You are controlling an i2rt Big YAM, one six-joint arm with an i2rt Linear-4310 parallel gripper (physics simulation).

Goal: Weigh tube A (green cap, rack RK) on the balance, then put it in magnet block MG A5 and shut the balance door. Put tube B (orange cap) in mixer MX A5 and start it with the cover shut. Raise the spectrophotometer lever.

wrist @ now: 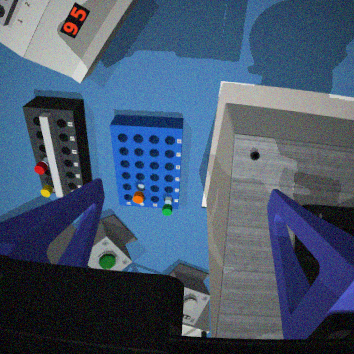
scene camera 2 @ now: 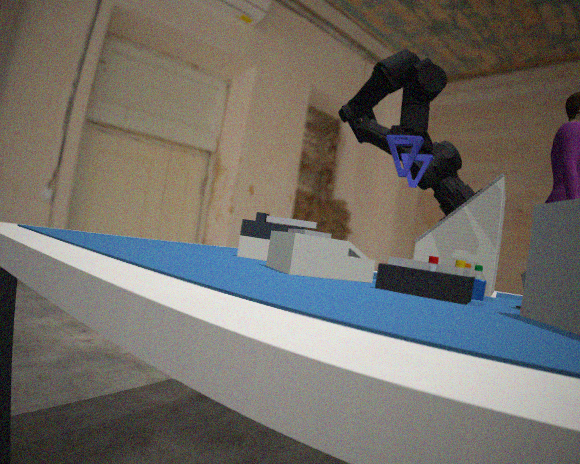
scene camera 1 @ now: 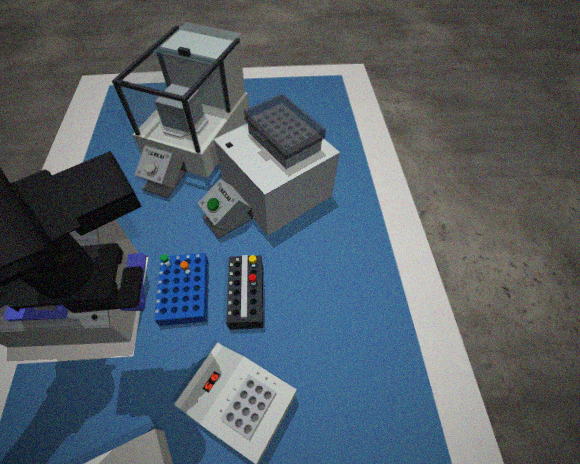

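Note:
Tube A, green cap (scene camera 1: 164,258) (scene camera 2: 479,268) (wrist: 167,210), and tube B, orange cap (scene camera 1: 184,265) (wrist: 138,198), stand in the blue rack (scene camera 1: 171,320) (wrist: 147,121). My gripper (scene camera 2: 408,180) (wrist: 185,192) is open and empty, high above the table; the rack shows between its fingers in the wrist view. The black magnet block (scene camera 1: 245,322) (scene camera 2: 425,283) (wrist: 60,103) holds red- and yellow-capped tubes. The balance (scene camera 1: 204,161) stands at the back with a framed glass housing; its door state is unclear. The mixer (scene camera 1: 300,192) has its smoky cover (scene camera 1: 285,125) down. The spectrophotometer lever cannot be made out.
A control box with a green knob (scene camera 1: 213,204) (wrist: 107,261) stands before the mixer, one with a pale knob (scene camera 1: 151,168) (wrist: 190,299) before the balance. A white block reading 95 (scene camera 1: 275,425) (wrist: 55,45) stands near the front. A pale-walled enclosure (scene camera 1: 75,351) (wrist: 280,97) lies beside the rack.

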